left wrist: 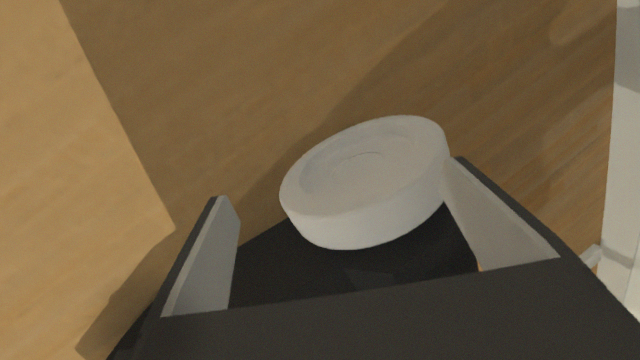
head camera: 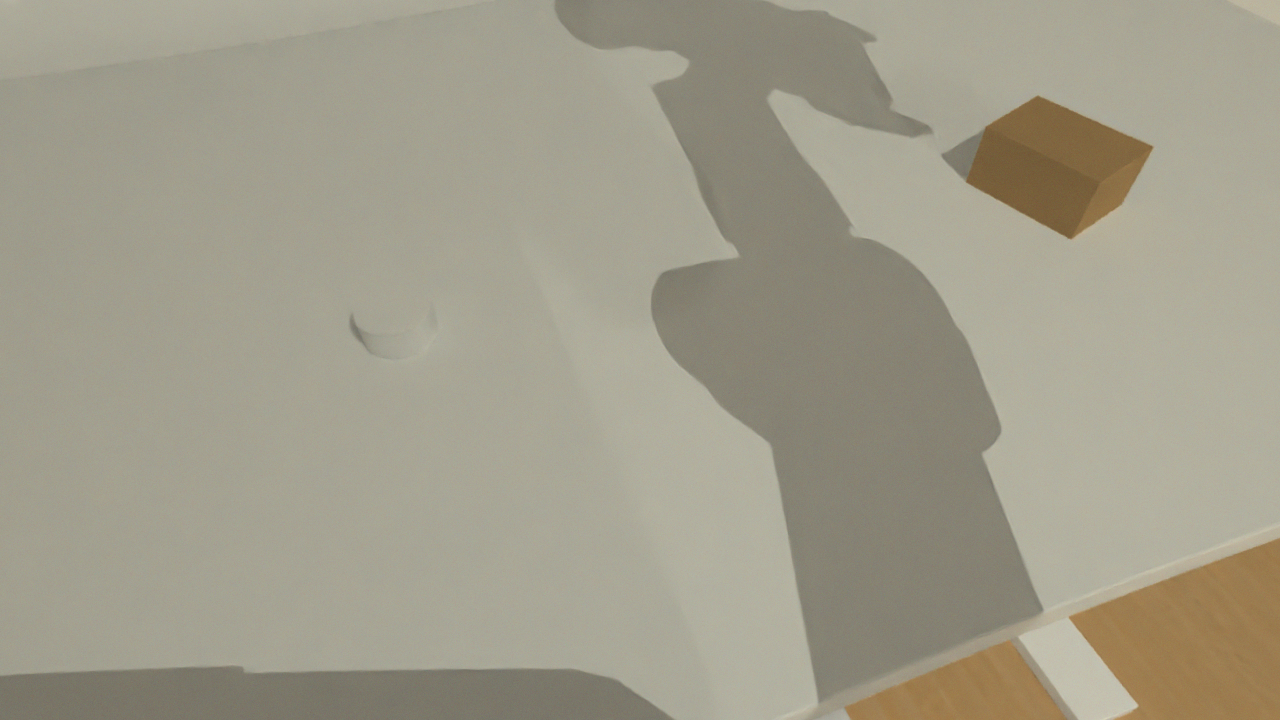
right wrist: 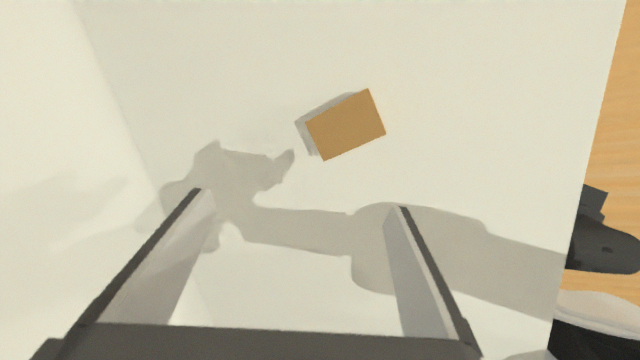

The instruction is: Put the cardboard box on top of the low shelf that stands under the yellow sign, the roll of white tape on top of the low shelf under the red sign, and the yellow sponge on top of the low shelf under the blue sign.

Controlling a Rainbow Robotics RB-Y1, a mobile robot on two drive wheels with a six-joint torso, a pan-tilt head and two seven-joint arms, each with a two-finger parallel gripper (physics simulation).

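Places are measured from the robot's base along level axes (x ahead, y left, z up), in centimetres.
Pixels of known places: left gripper, between the fingertips: (left wrist: 336, 191); right gripper, between the fingertips: (right wrist: 302, 208).
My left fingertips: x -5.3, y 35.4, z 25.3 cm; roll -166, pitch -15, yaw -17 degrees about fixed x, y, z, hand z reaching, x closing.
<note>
Ahead of a thing's pixels: the offset from my left fingertips to its top centre. Level surfaces: height alone.
The brown cardboard box @[dx +27.6, dy -79.0, dz +51.8 cm] (head camera: 1056, 161) (right wrist: 346, 125) lies on the white table @[dz +46.8 cm] (head camera: 268, 492) (right wrist: 475, 100), at the upper right in the head view. The white roll of tape @[dx +26.6, dy -30.0, dz +49.2 cm] (head camera: 395, 338) lies flat left of the middle of the table and hardly stands out from it. My right gripper (right wrist: 302, 208) is open and empty, high above the table, with the box beyond its fingertips. My left gripper (left wrist: 336, 191) is open over the wooden floor, beside the table. The yellow sponge, the low shelves and the signs do not show.
A white disc (left wrist: 365, 185) on a black body, seemingly part of the robot, shows between and beyond the left fingers. A white table foot (head camera: 1078, 671) stands on the wooden floor @[dz -25.3 cm] (head camera: 1199, 626). Dark robot parts (right wrist: 600, 245) show beyond the table edge. Robot shadows cross the table.
</note>
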